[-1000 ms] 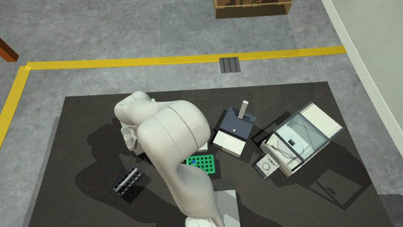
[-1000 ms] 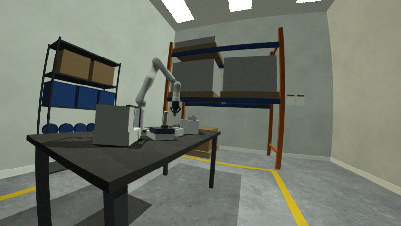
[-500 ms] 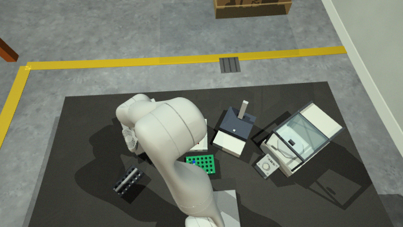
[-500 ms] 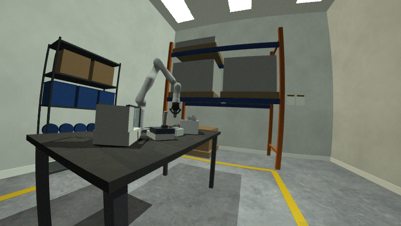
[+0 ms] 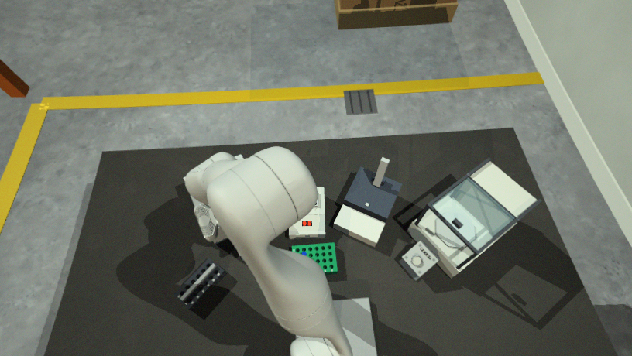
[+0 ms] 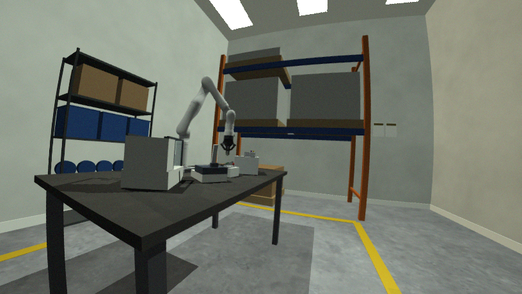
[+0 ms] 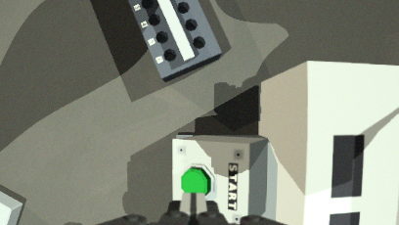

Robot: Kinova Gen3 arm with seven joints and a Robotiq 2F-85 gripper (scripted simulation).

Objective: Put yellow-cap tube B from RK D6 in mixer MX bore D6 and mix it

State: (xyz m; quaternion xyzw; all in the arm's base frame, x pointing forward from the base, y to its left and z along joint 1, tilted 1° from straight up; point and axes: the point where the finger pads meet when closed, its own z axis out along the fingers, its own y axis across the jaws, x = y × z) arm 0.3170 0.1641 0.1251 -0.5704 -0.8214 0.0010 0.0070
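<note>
Right now the green start key is 80 mm below my hand. Round my hand: magnet block MG (80 mm behind, 140 mm to the left, 130 mm below); then tube B (210 mm ahead, 30 mm to the left, 10 mm above); then blue-capped tube (40 mm behind, 160 mm to the right, 120 mm below).
</note>
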